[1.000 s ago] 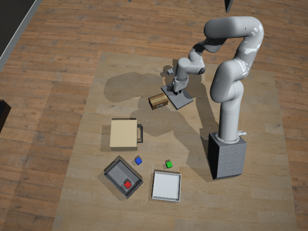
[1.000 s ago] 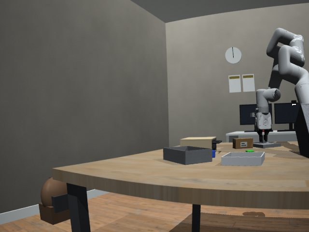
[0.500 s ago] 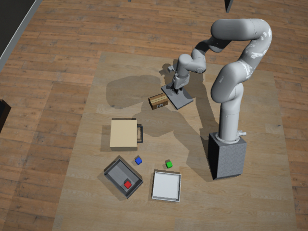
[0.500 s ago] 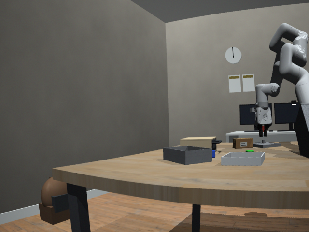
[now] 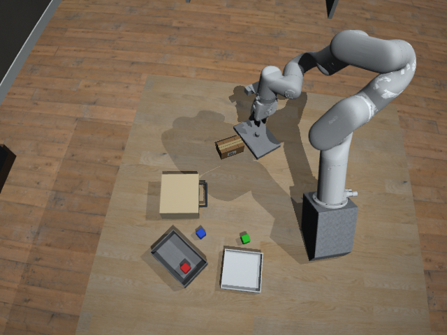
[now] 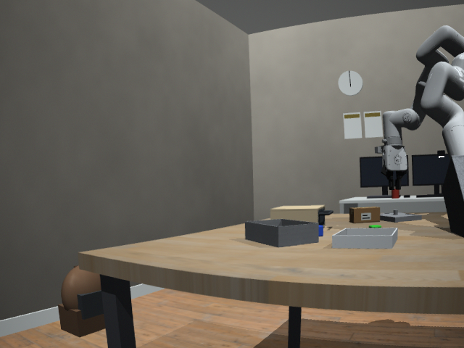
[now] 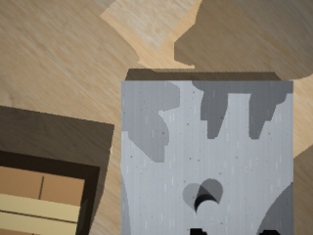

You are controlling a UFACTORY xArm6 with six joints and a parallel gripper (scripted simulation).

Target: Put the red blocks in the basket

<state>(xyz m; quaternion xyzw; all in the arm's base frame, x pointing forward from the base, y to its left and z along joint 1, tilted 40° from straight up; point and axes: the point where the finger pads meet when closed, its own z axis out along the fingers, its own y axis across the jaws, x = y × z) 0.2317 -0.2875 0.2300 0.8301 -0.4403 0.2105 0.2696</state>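
My hand is 320 mm short of the grey metal box, 550 mm to the right of it and 110 mm above it. Also, from my hand: brown cardboard box 120 mm ahead, 70 mm to the left, 100 mm below; grey lid 120 mm below; drawer 300 mm ahead, 310 mm to the left, 100 mm below.
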